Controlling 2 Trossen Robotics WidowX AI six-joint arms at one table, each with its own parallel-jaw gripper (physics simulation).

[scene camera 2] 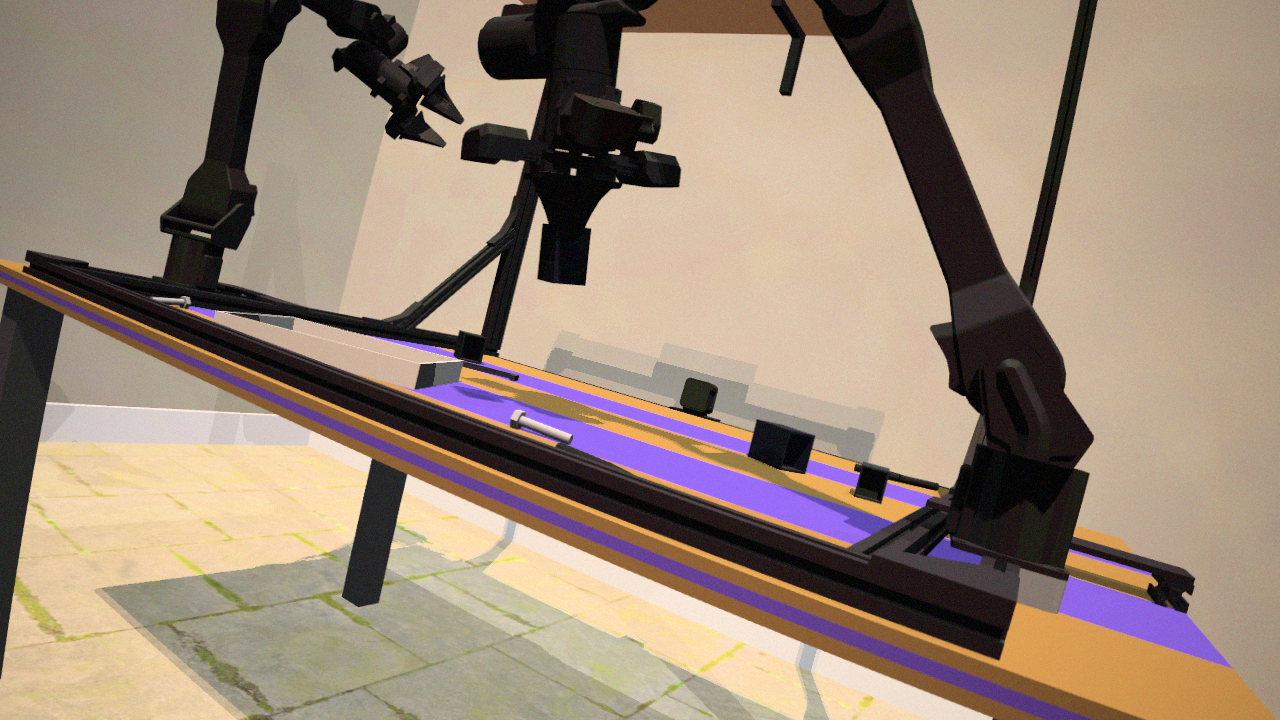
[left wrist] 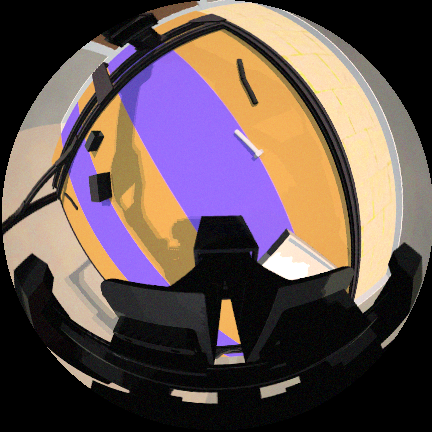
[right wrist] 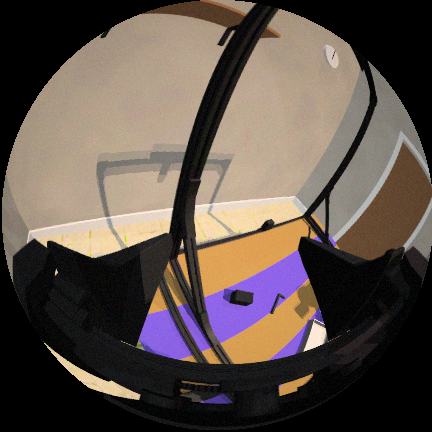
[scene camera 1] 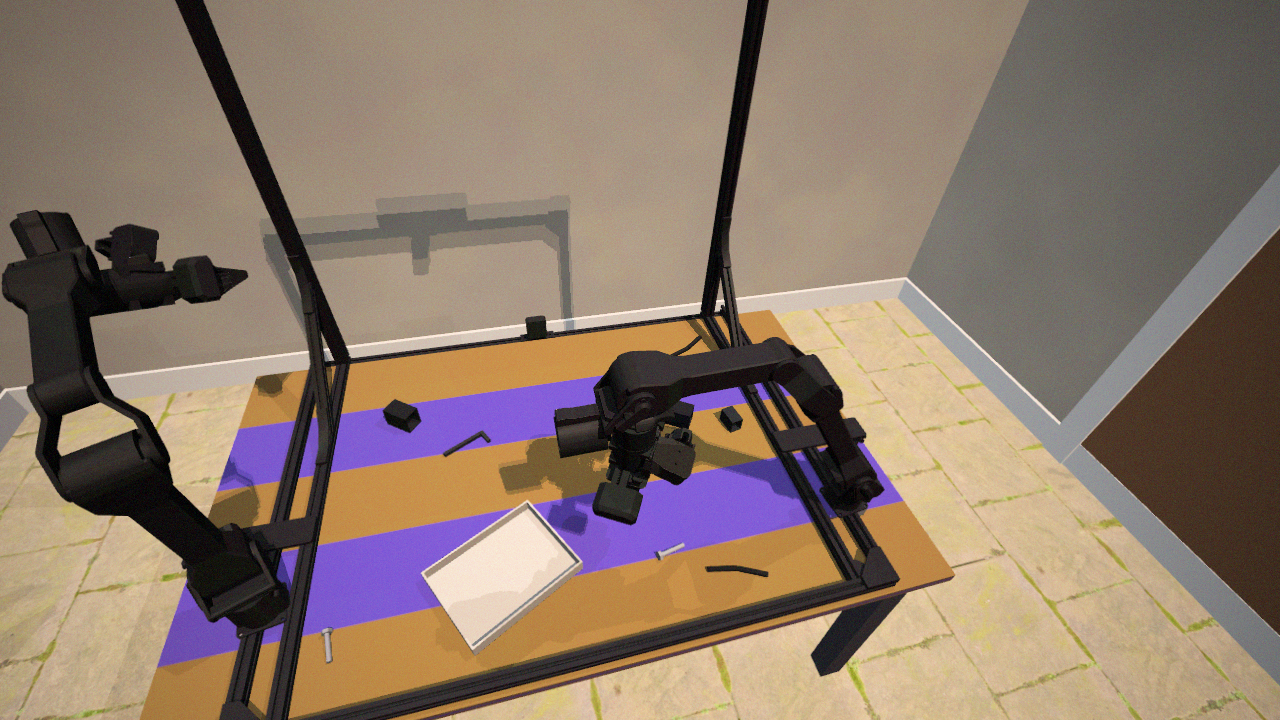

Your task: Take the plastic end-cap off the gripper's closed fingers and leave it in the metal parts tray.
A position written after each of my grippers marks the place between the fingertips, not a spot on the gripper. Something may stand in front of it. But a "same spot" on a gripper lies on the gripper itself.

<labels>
my right gripper: scene camera 2; right wrist 238,242; scene camera 1; not seen in the left wrist view (hidden by my left gripper)
same spot on my right gripper: [scene camera 2: 436,98] = [scene camera 1: 217,280]
</labels>
